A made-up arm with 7 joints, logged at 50 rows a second.
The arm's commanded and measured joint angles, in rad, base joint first. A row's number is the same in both.
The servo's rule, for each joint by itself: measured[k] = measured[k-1] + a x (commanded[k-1-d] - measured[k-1]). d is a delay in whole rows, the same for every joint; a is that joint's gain. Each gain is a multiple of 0.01, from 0.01 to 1. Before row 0 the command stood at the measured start. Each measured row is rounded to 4 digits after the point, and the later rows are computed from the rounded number. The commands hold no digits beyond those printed.
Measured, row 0:
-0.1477 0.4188 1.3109 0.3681 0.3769 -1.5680 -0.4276
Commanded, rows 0 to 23:
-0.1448 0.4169 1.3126 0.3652 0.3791 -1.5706 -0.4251
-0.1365 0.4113 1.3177 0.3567 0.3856 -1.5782 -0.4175
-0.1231 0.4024 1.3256 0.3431 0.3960 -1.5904 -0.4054
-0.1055 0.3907 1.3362 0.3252 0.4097 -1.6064 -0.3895
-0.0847 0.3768 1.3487 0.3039 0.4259 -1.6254 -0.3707
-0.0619 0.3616 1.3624 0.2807 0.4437 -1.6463 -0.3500
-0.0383 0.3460 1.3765 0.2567 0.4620 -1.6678 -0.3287
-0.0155 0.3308 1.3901 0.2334 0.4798 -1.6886 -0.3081
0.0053 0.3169 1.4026 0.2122 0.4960 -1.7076 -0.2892
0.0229 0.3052 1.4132 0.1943 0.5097 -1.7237 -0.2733
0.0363 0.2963 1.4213 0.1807 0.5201 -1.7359 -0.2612
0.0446 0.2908 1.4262 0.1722 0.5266 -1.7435 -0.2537
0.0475 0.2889 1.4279 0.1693 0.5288 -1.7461 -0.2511
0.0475 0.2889 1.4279 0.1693 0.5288 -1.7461 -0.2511
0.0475 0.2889 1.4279 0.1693 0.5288 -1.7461 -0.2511
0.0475 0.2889 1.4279 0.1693 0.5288 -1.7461 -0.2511
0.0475 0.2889 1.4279 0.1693 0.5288 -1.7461 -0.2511
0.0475 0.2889 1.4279 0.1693 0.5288 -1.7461 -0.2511
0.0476 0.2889 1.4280 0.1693 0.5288 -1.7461 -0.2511
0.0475 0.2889 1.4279 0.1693 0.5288 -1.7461 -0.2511
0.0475 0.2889 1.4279 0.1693 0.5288 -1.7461 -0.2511
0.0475 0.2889 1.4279 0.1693 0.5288 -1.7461 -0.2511
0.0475 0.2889 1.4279 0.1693 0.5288 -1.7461 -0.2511
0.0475 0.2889 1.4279 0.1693 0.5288 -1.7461 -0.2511
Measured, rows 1 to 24:
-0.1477 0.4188 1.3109 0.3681 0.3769 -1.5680 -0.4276
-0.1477 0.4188 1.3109 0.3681 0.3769 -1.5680 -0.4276
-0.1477 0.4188 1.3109 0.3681 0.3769 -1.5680 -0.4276
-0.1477 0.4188 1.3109 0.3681 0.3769 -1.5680 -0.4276
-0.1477 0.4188 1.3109 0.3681 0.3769 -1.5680 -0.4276
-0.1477 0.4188 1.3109 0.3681 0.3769 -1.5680 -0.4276
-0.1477 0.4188 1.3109 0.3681 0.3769 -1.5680 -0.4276
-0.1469 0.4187 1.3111 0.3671 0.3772 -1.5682 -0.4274
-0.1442 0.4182 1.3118 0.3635 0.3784 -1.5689 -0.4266
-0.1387 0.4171 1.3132 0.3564 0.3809 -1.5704 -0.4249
-0.1301 0.4153 1.3155 0.3455 0.3849 -1.5729 -0.4221
-0.1183 0.4126 1.3188 0.3309 0.3906 -1.5766 -0.4180
-0.1036 0.4090 1.3232 0.3133 0.3980 -1.5815 -0.4126
-0.0866 0.4046 1.3285 0.2935 0.4070 -1.5875 -0.4059
-0.0681 0.3994 1.3347 0.2725 0.4172 -1.5946 -0.3981
-0.0490 0.3936 1.3415 0.2514 0.4282 -1.6025 -0.3894
-0.0303 0.3874 1.3487 0.2314 0.4396 -1.6110 -0.3801
-0.0130 0.3810 1.3560 0.2137 0.4509 -1.6197 -0.3706
0.0020 0.3747 1.3630 0.1992 0.4615 -1.6284 -0.3612
0.0138 0.3687 1.3695 0.1887 0.4709 -1.6366 -0.3524
0.0226 0.3631 1.3753 0.1819 0.4790 -1.6443 -0.3443
0.0291 0.3579 1.3806 0.1775 0.4860 -1.6514 -0.3368
0.0339 0.3531 1.3853 0.1746 0.4920 -1.6580 -0.3299
0.0374 0.3486 1.3896 0.1727 0.4972 -1.6642 -0.3236
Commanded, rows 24 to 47:
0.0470 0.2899 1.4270 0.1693 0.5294 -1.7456 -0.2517
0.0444 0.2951 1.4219 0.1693 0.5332 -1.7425 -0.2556
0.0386 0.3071 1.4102 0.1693 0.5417 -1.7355 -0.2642
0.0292 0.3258 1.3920 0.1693 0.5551 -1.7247 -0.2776
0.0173 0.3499 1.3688 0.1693 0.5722 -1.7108 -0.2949
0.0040 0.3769 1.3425 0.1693 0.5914 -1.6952 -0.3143
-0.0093 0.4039 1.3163 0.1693 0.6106 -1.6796 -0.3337
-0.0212 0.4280 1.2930 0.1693 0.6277 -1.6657 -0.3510
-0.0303 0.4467 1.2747 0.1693 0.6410 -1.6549 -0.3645
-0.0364 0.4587 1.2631 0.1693 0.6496 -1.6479 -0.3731
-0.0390 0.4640 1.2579 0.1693 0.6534 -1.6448 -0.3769
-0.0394 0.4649 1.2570 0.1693 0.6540 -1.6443 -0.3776
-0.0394 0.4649 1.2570 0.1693 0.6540 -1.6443 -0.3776
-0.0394 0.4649 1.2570 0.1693 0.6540 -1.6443 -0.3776
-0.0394 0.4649 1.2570 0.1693 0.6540 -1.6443 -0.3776
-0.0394 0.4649 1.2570 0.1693 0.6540 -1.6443 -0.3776
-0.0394 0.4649 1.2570 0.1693 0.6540 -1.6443 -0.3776
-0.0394 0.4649 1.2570 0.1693 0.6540 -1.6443 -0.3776
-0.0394 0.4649 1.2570 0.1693 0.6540 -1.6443 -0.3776
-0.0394 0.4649 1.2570 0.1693 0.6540 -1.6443 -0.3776
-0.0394 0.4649 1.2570 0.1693 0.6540 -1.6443 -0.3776
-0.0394 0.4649 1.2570 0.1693 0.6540 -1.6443 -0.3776
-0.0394 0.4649 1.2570 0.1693 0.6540 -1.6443 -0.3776
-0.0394 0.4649 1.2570 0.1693 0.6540 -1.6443 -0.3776
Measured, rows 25 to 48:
0.0400 0.3444 1.3934 0.1715 0.5016 -1.6699 -0.3178
0.0420 0.3405 1.3969 0.1707 0.5054 -1.6752 -0.3125
0.0434 0.3369 1.4000 0.1702 0.5087 -1.6802 -0.3076
0.0445 0.3335 1.4028 0.1699 0.5115 -1.6848 -0.3031
0.0453 0.3304 1.4053 0.1697 0.5139 -1.6891 -0.2989
0.0459 0.3275 1.4076 0.1696 0.5160 -1.6931 -0.2951
0.0463 0.3248 1.4096 0.1695 0.5178 -1.6968 -0.2916
0.0465 0.3224 1.4113 0.1694 0.5194 -1.7002 -0.2884
0.0460 0.3205 1.4124 0.1694 0.5213 -1.7032 -0.2858
0.0441 0.3196 1.4122 0.1694 0.5242 -1.7055 -0.2841
0.0402 0.3200 1.4102 0.1694 0.5285 -1.7068 -0.2836
0.0342 0.3221 1.4061 0.1694 0.5346 -1.7071 -0.2845
0.0263 0.3259 1.3997 0.1694 0.5426 -1.7063 -0.2869
0.0170 0.3314 1.3914 0.1694 0.5521 -1.7044 -0.2906
0.0071 0.3382 1.3816 0.1694 0.5627 -1.7017 -0.2954
-0.0026 0.3458 1.3709 0.1694 0.5737 -1.6984 -0.3009
-0.0114 0.3537 1.3601 0.1694 0.5843 -1.6949 -0.3067
-0.0186 0.3614 1.3499 0.1694 0.5940 -1.6914 -0.3123
-0.0240 0.3686 1.3406 0.1694 0.6024 -1.6881 -0.3175
-0.0280 0.3753 1.3322 0.1694 0.6096 -1.6850 -0.3223
-0.0310 0.3816 1.3247 0.1694 0.6158 -1.6822 -0.3267
-0.0332 0.3874 1.3179 0.1694 0.6211 -1.6795 -0.3308
-0.0348 0.3928 1.3118 0.1694 0.6257 -1.6770 -0.3345
-0.0360 0.3978 1.3063 0.1694 0.6297 -1.6747 -0.3379

